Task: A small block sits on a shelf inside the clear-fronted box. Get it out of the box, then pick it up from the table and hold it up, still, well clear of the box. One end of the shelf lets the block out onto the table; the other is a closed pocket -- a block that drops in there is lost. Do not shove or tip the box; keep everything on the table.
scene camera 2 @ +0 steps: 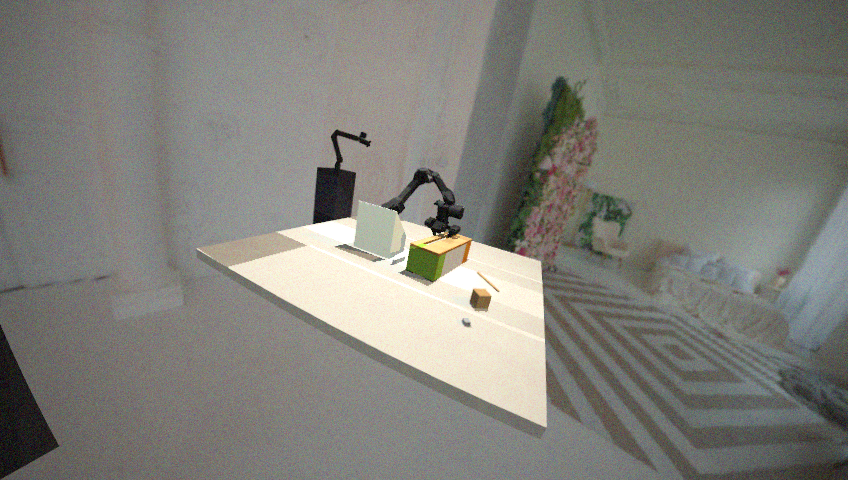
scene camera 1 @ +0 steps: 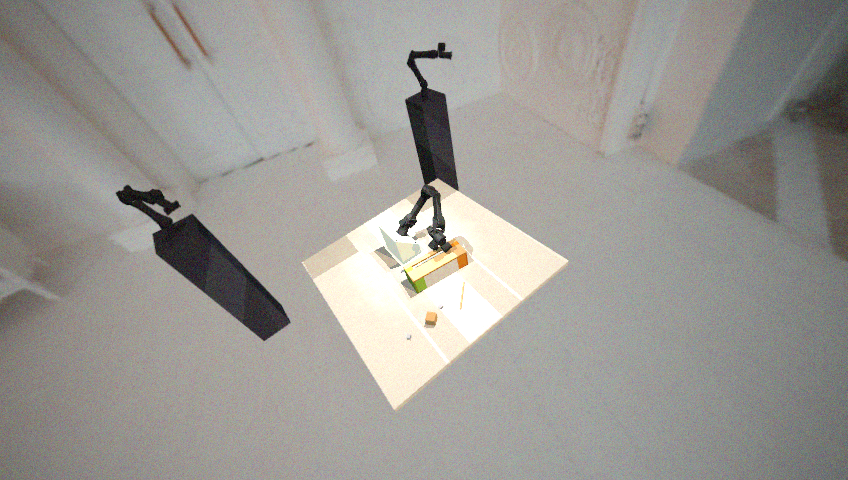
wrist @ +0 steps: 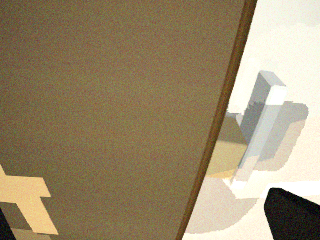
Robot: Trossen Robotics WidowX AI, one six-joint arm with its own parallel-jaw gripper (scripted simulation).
Observation:
In view: the gripper [wrist: 166, 191] and a box [scene camera 2: 432, 257].
The box is seen too in scene camera 1 [scene camera 1: 432, 267] and in the wrist view [wrist: 116, 116].

